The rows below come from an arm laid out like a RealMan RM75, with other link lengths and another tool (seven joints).
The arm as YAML. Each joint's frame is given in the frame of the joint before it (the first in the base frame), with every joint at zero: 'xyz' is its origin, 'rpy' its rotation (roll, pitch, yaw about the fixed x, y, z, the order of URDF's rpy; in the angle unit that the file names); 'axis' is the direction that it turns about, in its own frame. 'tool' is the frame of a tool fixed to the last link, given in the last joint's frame.
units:
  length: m
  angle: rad
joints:
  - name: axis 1
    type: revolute
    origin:
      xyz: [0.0, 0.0, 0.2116]
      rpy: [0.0, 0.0, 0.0]
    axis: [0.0, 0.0, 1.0]
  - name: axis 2
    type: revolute
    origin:
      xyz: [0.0, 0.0, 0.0]
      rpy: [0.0, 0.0, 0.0]
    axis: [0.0, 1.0, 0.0]
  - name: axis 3
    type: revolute
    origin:
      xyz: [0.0, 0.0, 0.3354]
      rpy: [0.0, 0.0, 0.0]
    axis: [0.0, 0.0, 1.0]
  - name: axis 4
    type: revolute
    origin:
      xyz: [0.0, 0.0, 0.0]
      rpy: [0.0, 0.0, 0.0]
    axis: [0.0, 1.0, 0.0]
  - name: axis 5
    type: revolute
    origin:
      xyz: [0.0, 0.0, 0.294]
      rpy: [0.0, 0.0, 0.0]
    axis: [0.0, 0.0, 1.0]
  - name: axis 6
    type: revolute
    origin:
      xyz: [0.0, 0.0, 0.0]
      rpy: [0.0, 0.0, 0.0]
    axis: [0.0, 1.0, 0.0]
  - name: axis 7
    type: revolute
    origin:
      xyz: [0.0, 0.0, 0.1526]
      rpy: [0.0, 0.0, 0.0]
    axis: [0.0, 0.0, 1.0]
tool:
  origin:
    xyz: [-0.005, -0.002, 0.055]
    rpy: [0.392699, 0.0, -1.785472]
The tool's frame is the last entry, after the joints.
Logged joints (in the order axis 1, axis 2, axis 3, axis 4, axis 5, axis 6, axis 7), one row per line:
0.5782, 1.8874, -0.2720, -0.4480, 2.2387, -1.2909, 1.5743
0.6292, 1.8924, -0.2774, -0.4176, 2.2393, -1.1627, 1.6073
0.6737, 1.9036, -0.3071, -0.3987, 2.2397, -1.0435, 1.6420
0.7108, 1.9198, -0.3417, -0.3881, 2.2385, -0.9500, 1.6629
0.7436, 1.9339, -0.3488, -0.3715, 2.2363, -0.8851, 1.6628
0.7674, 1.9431, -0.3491, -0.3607, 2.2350, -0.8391, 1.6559
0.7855, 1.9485, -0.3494, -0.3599, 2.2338, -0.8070, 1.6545
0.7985, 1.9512, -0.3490, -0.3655, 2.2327, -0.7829, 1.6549
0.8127, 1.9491, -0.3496, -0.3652, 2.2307, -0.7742, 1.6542
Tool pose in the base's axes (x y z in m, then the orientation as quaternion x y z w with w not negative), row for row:
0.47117, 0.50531, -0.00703, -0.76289, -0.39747, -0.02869, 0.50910
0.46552, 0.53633, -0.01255, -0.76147, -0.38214, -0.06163, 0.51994
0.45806, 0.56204, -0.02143, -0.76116, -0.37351, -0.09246, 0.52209
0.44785, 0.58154, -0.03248, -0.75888, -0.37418, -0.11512, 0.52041
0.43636, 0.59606, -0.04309, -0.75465, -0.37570, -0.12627, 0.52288
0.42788, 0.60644, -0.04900, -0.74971, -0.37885, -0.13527, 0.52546
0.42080, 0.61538, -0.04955, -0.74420, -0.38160, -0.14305, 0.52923
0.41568, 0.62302, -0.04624, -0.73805, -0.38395, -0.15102, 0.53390
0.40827, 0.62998, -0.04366, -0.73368, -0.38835, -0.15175, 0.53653
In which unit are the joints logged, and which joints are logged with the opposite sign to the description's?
The joints are logged in radians. Opposite sign: axis 5.
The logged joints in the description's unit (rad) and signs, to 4 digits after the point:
0.5782, 1.8874, -0.2720, -0.4480, -2.2387, -1.2909, 1.5743
0.6292, 1.8924, -0.2774, -0.4176, -2.2393, -1.1627, 1.6073
0.6737, 1.9036, -0.3071, -0.3987, -2.2397, -1.0435, 1.6420
0.7108, 1.9198, -0.3417, -0.3881, -2.2385, -0.9500, 1.6629
0.7436, 1.9339, -0.3488, -0.3715, -2.2363, -0.8851, 1.6628
0.7674, 1.9431, -0.3491, -0.3607, -2.2350, -0.8391, 1.6559
0.7855, 1.9485, -0.3494, -0.3599, -2.2338, -0.8070, 1.6545
0.7985, 1.9512, -0.3490, -0.3655, -2.2327, -0.7829, 1.6549
0.8127, 1.9491, -0.3496, -0.3652, -2.2307, -0.7742, 1.6542

